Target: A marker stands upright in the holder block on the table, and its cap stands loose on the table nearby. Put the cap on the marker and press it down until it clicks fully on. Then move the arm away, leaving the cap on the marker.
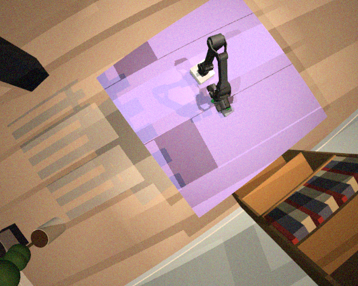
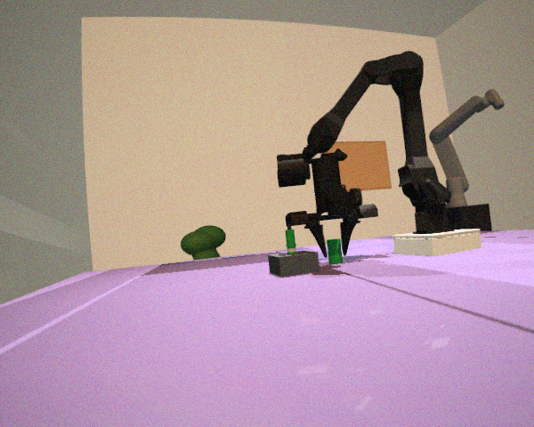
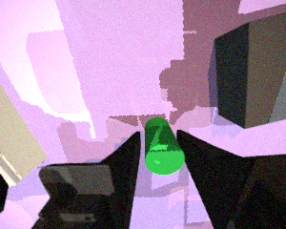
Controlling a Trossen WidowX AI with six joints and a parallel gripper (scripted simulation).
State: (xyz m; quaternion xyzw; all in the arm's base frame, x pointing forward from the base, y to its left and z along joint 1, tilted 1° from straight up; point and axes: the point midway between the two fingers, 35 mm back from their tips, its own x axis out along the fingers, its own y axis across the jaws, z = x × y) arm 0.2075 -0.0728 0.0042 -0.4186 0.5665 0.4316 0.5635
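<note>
My gripper tip is now 11 cm short of the green marker, 3 cm to the right of it and 5 cm below it. Also, from my gripper tip: green cap (1 cm above); grey holder block (11 cm ahead, 3 cm to the left).
</note>
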